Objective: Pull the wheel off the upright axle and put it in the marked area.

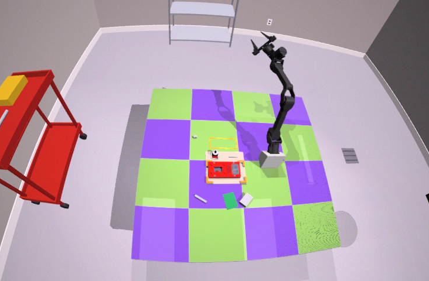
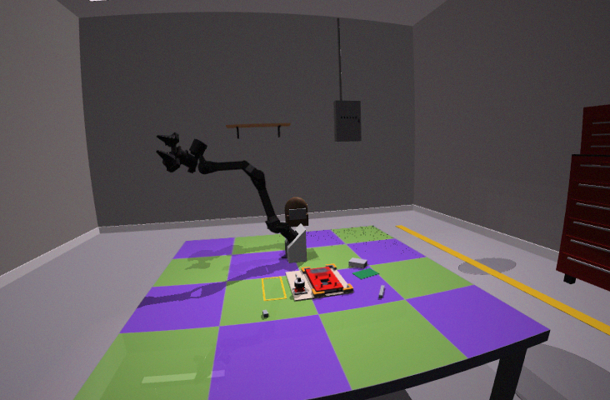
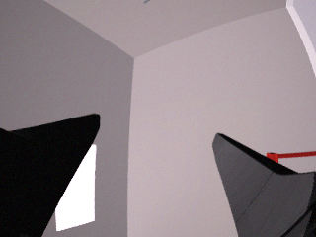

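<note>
My gripper tip is 370 mm short of the small grey cube, 380 mm to the right of it and 590 mm above it. Also, from my gripper tip: grey bar (350 mm ahead, 820 mm to the left, 590 mm below); then green card (170 mm ahead, 840 mm to the left, 600 mm below).
</note>
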